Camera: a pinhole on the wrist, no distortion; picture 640 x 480 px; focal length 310.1 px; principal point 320.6 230.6 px. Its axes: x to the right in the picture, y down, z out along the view. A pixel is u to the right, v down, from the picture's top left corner.
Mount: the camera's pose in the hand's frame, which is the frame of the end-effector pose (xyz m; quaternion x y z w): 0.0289 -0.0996 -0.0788 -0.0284 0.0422 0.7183 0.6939
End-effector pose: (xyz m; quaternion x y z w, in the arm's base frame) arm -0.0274 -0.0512 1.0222 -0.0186 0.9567 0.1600 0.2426
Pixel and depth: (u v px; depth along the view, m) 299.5 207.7 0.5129
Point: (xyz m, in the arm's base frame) 0.1128 0.0114 0.6009
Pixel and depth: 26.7 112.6 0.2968
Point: -0.0158 -0.2962 0.6445
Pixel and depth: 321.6 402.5 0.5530
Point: 0.4334 0.0380 0.7354
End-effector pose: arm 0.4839 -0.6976 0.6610 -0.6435 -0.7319 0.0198 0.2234
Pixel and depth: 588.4 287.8 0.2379
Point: 0.5549 -0.6572 0.4909
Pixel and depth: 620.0 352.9 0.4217
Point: 0.7062 -0.6977 0.2361
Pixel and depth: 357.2 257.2 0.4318
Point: 0.3554 -0.6114 0.3509
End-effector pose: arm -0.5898 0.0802 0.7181 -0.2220 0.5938 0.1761 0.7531
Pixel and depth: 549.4 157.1 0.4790
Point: -0.4242 0.5310 0.6163
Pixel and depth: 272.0 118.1 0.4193
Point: -0.2042 0.1672 0.6145
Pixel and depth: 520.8 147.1 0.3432
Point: -0.4509 0.3429 0.6289
